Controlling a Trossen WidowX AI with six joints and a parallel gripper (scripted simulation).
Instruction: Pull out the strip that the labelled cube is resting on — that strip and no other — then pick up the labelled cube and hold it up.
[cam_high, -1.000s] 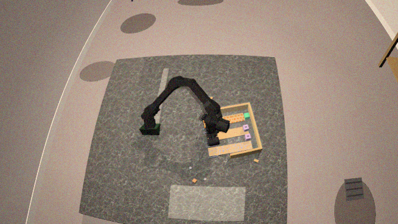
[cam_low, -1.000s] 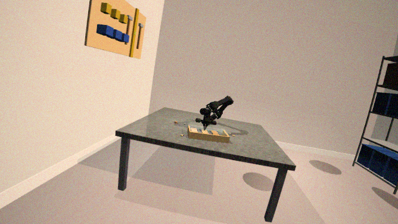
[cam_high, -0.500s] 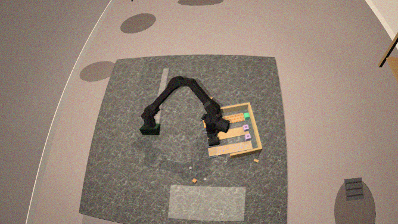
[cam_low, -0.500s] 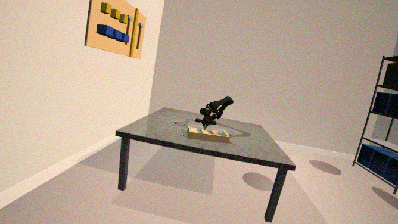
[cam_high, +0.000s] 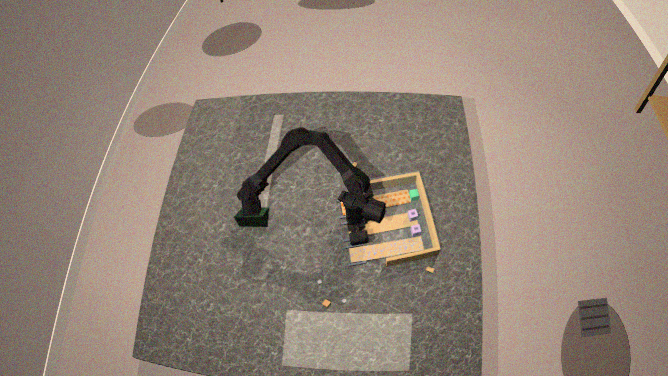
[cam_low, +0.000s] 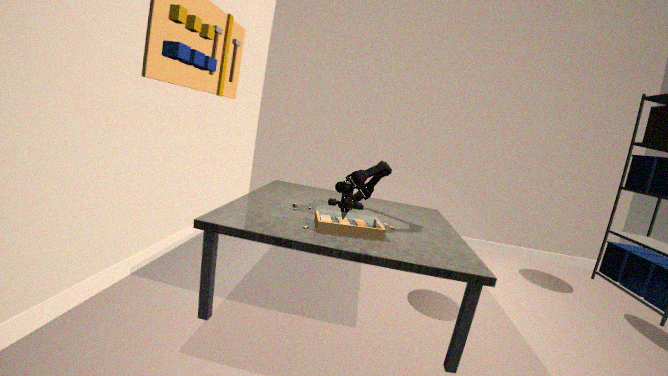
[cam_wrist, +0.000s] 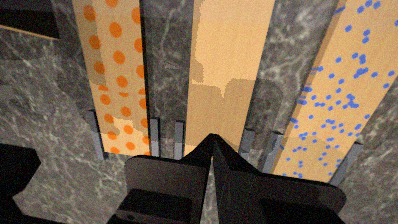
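Now: the plain strip 10 cm ahead of my gripper tip and 1 cm to the left of it.
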